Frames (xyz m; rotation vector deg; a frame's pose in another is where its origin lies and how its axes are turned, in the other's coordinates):
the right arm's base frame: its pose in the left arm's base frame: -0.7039 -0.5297 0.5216 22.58 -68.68 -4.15
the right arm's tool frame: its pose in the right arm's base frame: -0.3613 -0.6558 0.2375 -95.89 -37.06 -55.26
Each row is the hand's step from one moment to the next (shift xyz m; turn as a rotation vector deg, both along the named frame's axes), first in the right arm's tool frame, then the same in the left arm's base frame.
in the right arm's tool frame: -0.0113 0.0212 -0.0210 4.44 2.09 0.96
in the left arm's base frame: 0.0222 -0.0208 -0.0096 -0.78 -1.71 4.63
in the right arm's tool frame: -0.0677 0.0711 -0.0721 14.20 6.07 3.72
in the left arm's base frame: 0.0916 -0.0592 -0.0543 -2.93 -4.70 14.89
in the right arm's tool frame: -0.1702 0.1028 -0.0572 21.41 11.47 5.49
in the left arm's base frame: 0.1774 -0.0170 -0.1052 -2.54 -8.02 23.44
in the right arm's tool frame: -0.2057 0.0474 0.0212 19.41 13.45 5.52
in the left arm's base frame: 0.1583 0.0831 -0.1141 0.22 -7.90 22.93
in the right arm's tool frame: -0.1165 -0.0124 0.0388 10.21 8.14 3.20
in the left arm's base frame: 0.0596 0.0837 -0.0683 1.01 -4.29 12.70
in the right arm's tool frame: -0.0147 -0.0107 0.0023 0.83 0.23 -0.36
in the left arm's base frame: -0.0001 0.0116 -0.0142 -0.32 -0.72 0.51
